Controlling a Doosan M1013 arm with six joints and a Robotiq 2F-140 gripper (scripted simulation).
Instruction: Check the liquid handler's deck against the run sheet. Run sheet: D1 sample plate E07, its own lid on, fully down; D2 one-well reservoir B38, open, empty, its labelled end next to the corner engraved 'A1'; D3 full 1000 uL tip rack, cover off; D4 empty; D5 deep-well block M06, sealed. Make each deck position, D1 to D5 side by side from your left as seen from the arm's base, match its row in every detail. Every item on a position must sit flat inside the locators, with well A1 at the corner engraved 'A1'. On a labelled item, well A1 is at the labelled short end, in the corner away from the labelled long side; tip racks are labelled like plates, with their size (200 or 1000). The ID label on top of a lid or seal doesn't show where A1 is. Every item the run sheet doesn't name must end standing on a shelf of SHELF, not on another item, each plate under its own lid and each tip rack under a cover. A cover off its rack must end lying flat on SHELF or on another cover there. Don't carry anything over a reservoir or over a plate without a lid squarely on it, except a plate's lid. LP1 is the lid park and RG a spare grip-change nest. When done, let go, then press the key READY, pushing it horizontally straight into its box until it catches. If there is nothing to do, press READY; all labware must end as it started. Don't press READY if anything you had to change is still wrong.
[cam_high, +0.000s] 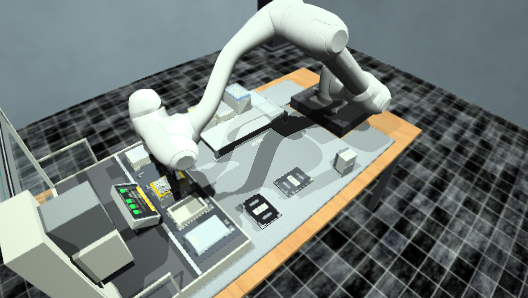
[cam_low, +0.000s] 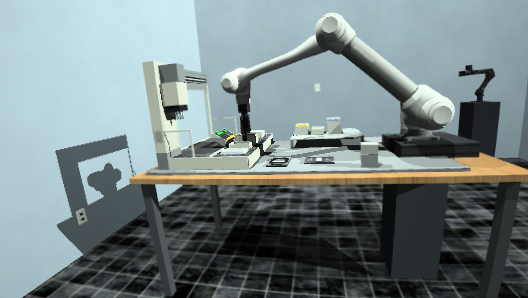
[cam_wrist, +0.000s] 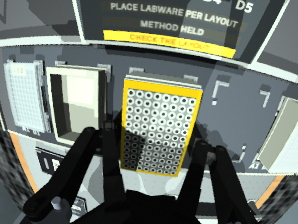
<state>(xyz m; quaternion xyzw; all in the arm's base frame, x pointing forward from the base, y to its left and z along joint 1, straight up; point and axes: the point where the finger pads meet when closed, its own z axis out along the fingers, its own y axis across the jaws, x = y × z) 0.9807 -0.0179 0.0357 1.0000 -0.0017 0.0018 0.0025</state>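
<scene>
My gripper is now 10 mm past the yellow-rimmed tip rack, 10 mm to the left of it and 10 mm below it. From my hand the other things lie so: one-well reservoir: 120 mm to the left, 20 mm below; handler's head: 280 mm ahead, 290 mm to the left, 300 mm above; white deep-well block: 250 mm to the right, 10 mm below.
</scene>
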